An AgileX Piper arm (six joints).
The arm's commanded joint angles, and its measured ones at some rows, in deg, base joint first. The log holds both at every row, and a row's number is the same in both.
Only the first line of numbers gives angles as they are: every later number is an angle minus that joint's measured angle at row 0.
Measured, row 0:
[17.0, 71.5, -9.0, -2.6, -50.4, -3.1]
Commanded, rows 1 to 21:
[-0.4, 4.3, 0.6, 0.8, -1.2, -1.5]
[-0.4, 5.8, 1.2, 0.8, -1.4, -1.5]
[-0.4, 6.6, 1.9, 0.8, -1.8, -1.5]
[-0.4, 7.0, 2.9, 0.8, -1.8, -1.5]
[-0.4, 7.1, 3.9, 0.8, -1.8, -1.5]
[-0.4, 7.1, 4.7, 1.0, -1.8, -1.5]
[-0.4, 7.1, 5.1, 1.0, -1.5, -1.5]
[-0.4, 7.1, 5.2, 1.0, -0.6, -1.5]
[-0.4, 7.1, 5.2, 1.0, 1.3, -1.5]
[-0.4, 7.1, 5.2, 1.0, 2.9, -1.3]
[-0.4, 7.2, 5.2, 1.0, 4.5, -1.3]
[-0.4, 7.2, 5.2, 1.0, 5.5, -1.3]
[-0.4, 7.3, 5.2, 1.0, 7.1, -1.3]
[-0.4, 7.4, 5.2, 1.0, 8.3, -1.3]
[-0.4, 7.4, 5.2, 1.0, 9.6, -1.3]
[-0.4, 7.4, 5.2, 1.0, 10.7, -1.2]
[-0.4, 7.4, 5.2, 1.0, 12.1, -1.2]
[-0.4, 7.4, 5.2, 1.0, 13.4, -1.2]
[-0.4, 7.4, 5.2, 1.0, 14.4, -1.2]
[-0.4, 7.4, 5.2, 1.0, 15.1, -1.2]
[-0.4, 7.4, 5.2, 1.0, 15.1, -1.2]
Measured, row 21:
[0.0, 7.3, 4.8, 0.6, 12.4, -1.0]
